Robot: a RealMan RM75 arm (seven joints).
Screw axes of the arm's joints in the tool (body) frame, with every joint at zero. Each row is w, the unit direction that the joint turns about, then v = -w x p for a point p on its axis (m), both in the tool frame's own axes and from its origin. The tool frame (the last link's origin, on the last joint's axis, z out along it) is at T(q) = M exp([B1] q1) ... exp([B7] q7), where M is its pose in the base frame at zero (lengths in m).
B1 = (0, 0, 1, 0, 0, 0)
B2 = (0, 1, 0, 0.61, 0, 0)
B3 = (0, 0, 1, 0, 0, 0)
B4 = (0, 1, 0, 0.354, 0, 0)
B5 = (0, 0, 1, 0, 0, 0)
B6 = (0, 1, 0, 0.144, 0, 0)
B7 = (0, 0, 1, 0, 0, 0)
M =
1 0 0 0
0 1 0 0
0 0 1 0.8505
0 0 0 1
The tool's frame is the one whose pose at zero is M.
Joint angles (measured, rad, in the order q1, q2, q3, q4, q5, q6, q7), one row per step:
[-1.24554 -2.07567 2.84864 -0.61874 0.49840 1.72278 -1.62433]
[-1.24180 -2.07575 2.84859 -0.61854 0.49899 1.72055 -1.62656]
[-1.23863 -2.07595 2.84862 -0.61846 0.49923 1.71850 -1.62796]
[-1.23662 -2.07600 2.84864 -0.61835 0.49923 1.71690 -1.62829]
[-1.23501 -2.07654 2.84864 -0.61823 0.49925 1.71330 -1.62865]
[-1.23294 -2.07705 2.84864 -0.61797 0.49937 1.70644 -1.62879]
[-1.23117 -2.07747 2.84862 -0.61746 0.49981 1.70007 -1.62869]
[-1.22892 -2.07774 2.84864 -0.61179 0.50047 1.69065 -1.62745]
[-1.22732 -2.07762 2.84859 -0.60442 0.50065 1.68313 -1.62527]
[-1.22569 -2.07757 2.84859 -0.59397 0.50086 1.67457 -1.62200]
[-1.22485 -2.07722 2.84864 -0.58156 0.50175 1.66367 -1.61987]
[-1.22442 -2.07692 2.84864 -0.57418 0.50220 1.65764 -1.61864]
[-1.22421 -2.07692 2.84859 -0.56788 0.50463 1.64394 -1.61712]
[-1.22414 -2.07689 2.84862 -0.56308 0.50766 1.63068 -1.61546]
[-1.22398 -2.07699 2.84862 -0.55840 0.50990 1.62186 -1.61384]
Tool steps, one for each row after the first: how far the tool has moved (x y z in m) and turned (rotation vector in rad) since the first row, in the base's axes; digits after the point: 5 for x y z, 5 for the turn. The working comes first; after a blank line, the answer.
Tool pose at each row, in the base's axes (x y z in m, rotation vector in rad; the steps are taken from these numbers as rounded here):
[-0.19653 0.37231 -0.00363 2.88800 0.85772 -0.33486]
[-0.19813 0.37177 -0.00370 2.88691 0.86637 -0.33643]
[-0.19946 0.37133 -0.00380 2.88634 0.87295 -0.33751]
[-0.20031 0.37111 -0.00386 2.88653 0.87630 -0.33806]
[-0.20112 0.37109 -0.00413 2.88834 0.87910 -0.33948]
[-0.20235 0.37138 -0.00443 2.89291 0.88244 -0.34244]
[-0.20345 0.37164 -0.00473 2.89702 0.88483 -0.34556]
[-0.20449 0.37183 -0.00598 2.90065 0.88244 -0.34853]
[-0.20496 0.37191 -0.00741 2.90257 0.87641 -0.34923]
[-0.20521 0.37187 -0.00947 2.90364 0.86639 -0.34925]
[-0.20523 0.37213 -0.01179 2.90559 0.85568 -0.35079]
[-0.20517 0.37226 -0.01313 2.90646 0.84927 -0.35133]
[-0.20589 0.37327 -0.01436 2.91437 0.84339 -0.35851]
[-0.20675 0.37433 -0.01524 2.92280 0.83807 -0.36705]
[-0.20722 0.37486 -0.01616 2.92730 0.83263 -0.37236]

[-0.00160 -0.00054 -0.00007 0.00176 0.00181 0.00539]
[-0.00293 -0.00098 -0.00017 0.00336 0.00317 0.00942]
[-0.00378 -0.00120 -0.00023 0.00462 0.00395 0.01133]
[-0.00459 -0.00122 -0.00050 0.00709 0.00554 0.01240]
[-0.00582 -0.00093 -0.00080 0.01213 0.00871 0.01291]
[-0.00692 -0.00067 -0.00110 0.01642 0.01178 0.01297]
[-0.00796 -0.00048 -0.00235 0.01867 0.01412 0.01036]
[-0.00843 -0.00040 -0.00378 0.01833 0.01425 0.00621]
[-0.00868 -0.00044 -0.00584 0.01595 0.01332 -0.00003]
[-0.00870 -0.00018 -0.00816 0.01405 0.01349 -0.00702]
[-0.00864 -0.00005 -0.00950 0.01269 0.01329 -0.01110]
[-0.00936 0.00096 -0.01073 0.01743 0.01880 -0.01718]
[-0.01022 0.00202 -0.01161 0.02276 0.02534 -0.02312]
[-0.01069 0.00255 -0.01253 0.02474 0.02904 -0.02786]

